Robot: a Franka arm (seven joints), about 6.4 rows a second.
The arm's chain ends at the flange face. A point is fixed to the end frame.
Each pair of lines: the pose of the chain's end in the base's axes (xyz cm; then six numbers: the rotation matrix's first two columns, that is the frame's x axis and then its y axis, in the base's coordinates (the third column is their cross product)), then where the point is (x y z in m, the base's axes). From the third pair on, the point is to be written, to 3 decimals.
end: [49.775, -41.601, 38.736, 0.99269, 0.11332, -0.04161, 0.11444, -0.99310, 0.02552]
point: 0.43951 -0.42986 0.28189
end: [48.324, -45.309, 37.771, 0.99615, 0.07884, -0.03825, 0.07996, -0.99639, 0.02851]
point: 0.42493 -0.46521 0.27206
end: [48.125, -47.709, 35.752, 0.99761, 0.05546, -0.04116, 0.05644, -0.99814, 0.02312]
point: 0.422 -0.487 0.252
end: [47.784, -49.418, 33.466, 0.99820, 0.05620, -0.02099, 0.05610, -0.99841, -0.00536]
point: 0.421 -0.501 0.228
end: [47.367, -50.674, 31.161, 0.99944, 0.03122, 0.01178, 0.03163, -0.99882, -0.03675]
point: 0.420 -0.509 0.203
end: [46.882, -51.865, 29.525, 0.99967, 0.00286, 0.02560, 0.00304, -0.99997, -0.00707]
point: 0.417 -0.522 0.186
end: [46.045, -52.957, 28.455, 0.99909, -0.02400, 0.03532, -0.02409, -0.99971, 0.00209]
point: 0.409 -0.533 0.175
